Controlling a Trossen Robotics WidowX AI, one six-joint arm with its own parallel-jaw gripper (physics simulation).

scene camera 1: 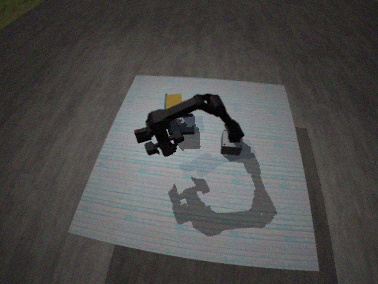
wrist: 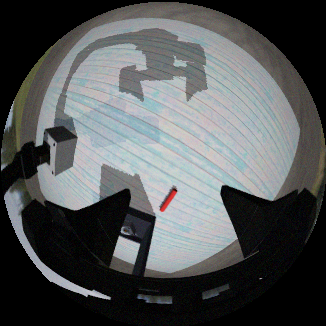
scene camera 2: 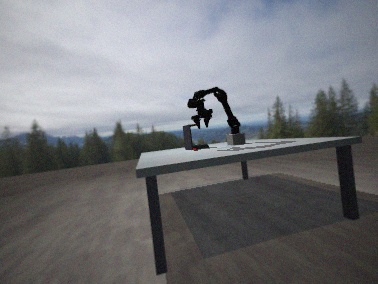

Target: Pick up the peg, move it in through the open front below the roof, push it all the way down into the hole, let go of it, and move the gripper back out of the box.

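Observation:
The red peg lies flat on the table beside the box; it does not show in scene camera 1, where the arm covers that area. My gripper is wide open and empty, pointing down high above the table. In the wrist view the peg shows far below, in the gap between the fingers. The box has a dark blue-grey base, an upright wall and a yellow roof. A small light block sits inside the base; its hole is too small to make out.
The arm's grey mount stands on the table to the right of the box in both scene views. The arm arches from it over part of the box. The box's wall and roof stand up near the gripper. Arm shadows fall on the table.

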